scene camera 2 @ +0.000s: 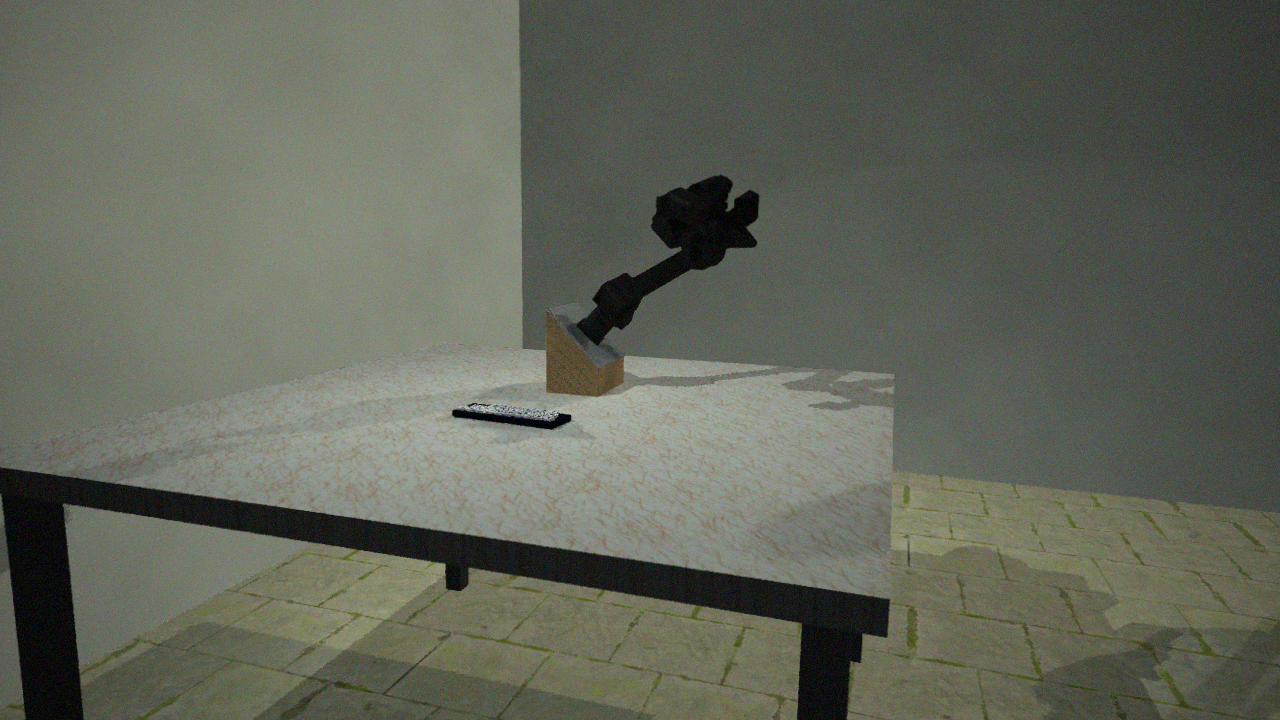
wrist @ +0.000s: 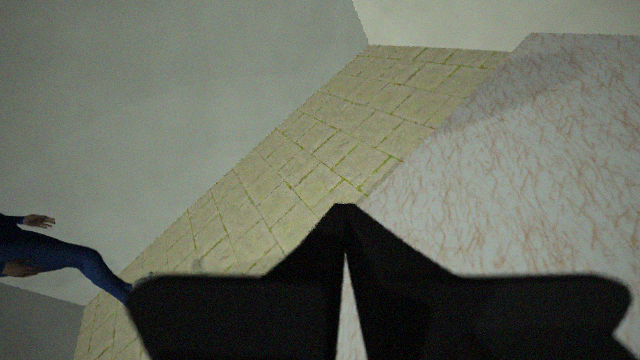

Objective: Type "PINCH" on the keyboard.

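Where they show: gripper, fingertip midpoint: (scene camera 2: 755, 244) (wrist: 343, 213); arm's base at its link origin: (scene camera 2: 590, 332).
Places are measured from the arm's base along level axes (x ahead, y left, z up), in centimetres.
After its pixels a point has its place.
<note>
A dark keyboard with pale keys (scene camera 2: 510, 414) @(x 36.1, y -5.8, z -10.7 cm) lies flat on the speckled table, in front of the arm's wooden base and a little to its left in the scene view. Single key letters are too small to read there. The keyboard does not show in the wrist view. My gripper (wrist: 343, 213) @(x 23.9, y 36.4, z 20.3 cm) is shut, its two black fingertips touching, with nothing between them. In the scene view the arm's dark upper end is raised high above the table, up and to the right of the keyboard and well apart from it; its fingers are hard to make out there.
The arm stands on a wedge-shaped wooden block (scene camera 2: 572, 362) @(x 9.3, y -1.5, z -5.4 cm) on the speckled table (scene camera 2: 680, 465) @(x 54.5, y 27.6, z -12.4 cm) (wrist: 550, 150) @(x 58.0, y 37.4, z -12.4 cm). The table's right edge borders the tiled floor (scene camera 2: 1029, 537) (wrist: 370, 110). A person in blue (wrist: 65, 249) shows at the left of the wrist view, beyond the table.
</note>
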